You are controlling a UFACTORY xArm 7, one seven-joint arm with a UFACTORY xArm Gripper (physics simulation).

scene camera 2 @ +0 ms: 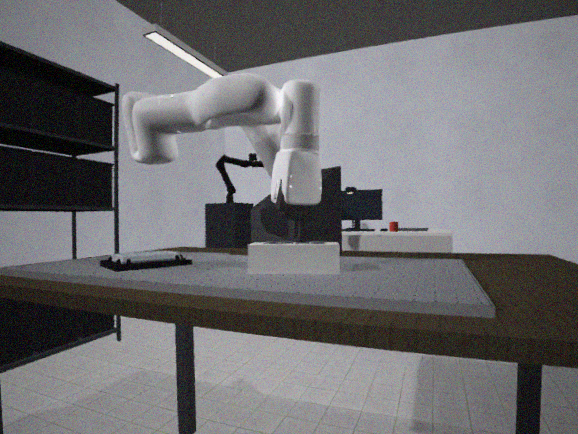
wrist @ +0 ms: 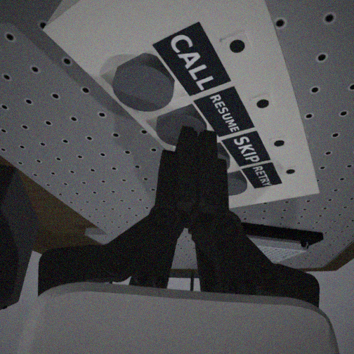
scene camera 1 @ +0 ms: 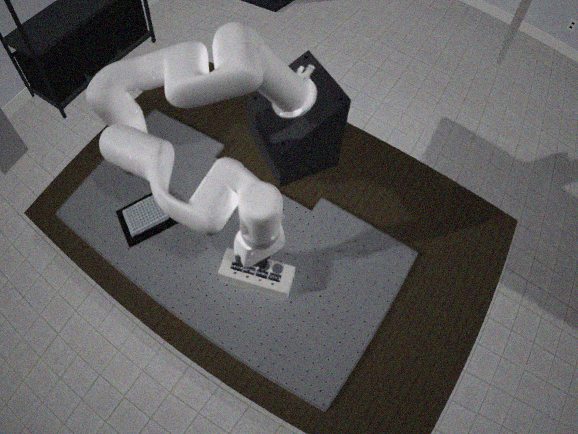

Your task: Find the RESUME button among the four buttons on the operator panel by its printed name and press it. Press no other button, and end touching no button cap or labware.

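Seen in the pictures: gripper, fingertip midpoint: [scene camera 2: 296, 241] [scene camera 1: 259, 263]; arm's base at its link origin: [scene camera 1: 294, 97].
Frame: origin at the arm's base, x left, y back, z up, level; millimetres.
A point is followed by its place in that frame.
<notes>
The white operator panel [scene camera 1: 286, 286] {y -375, x 248, z -140 mm} [scene camera 2: 294, 260] {y -415, x 184, z -169 mm} [wrist: 105, 25] lies on the perforated board. In the wrist view, its dark round caps stand beside printed labels: the CALL cap [wrist: 142, 82], the RESUME cap [wrist: 175, 125], the SKIP cap [wrist: 223, 154], mostly hidden by the fingers, and the RETRY cap [wrist: 237, 183]. The RESUME label [wrist: 224, 111] is readable. My gripper [scene camera 2: 298, 240] {y -365, x 167, z -138 mm} [wrist: 191, 146] is shut and empty, pointing down just above the panel. Its fingertips overlap the lower right edge of the RESUME cap in the wrist view; whether they touch it cannot be told.
A white well plate [scene camera 1: 146, 215] {y -433, x -162, z -168 mm} [scene camera 2: 147, 258] {y -454, x -136, z -174 mm} [wrist: 282, 251] sits in a black holder [scene camera 1: 131, 243] {y -516, x -146, z -182 mm} [scene camera 2: 112, 267] {y -517, x -168, z -187 mm} [wrist: 280, 231] on the perforated board [scene camera 1: 300, 345] {y -460, x 351, z -193 mm} [scene camera 2: 400, 290] {y -502, x 381, z -193 mm}. The arm's dark base block [scene camera 1: 305, 145] {y -76, x 88, z -60 mm} stands behind the panel.
</notes>
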